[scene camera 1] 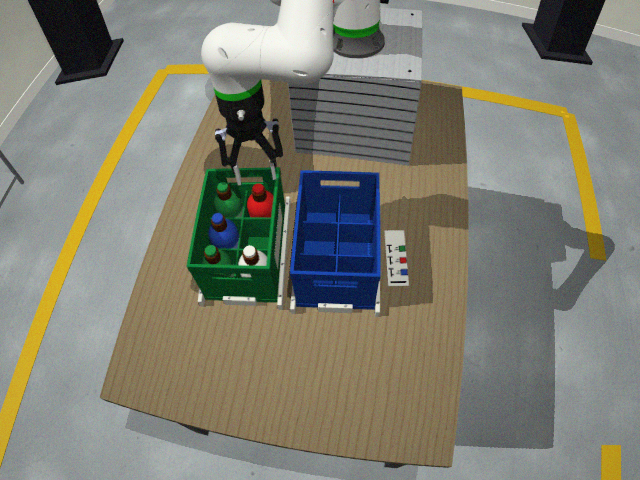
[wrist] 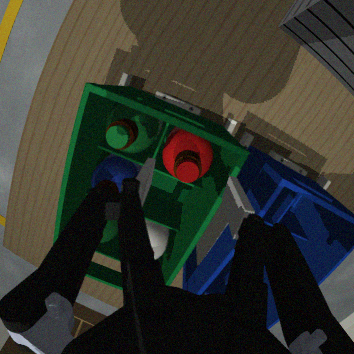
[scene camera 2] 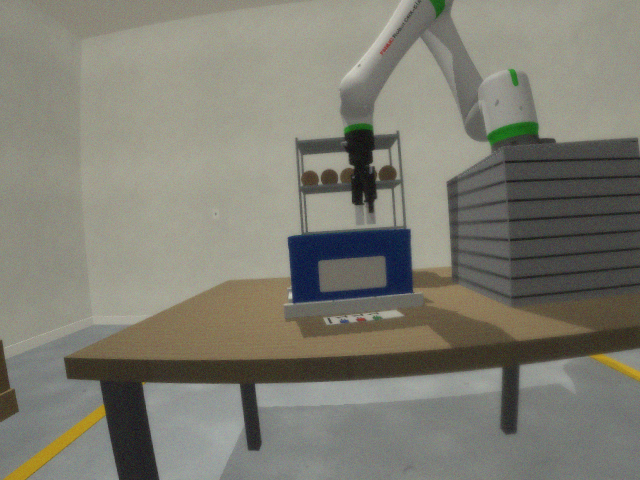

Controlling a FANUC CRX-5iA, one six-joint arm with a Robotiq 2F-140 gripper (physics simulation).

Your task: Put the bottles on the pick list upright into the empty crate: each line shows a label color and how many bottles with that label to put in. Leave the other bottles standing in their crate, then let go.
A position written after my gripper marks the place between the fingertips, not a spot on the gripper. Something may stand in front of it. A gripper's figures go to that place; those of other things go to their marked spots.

Labels:
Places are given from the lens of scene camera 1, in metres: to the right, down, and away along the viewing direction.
my gripper (scene camera 1: pixel 256 177): -0.15, -0.14, 1.09
red bottle (scene camera 1: pixel 260 202): -0.14, -0.09, 1.14
blue bottle (scene camera 1: pixel 223 233): -0.23, -0.01, 1.10

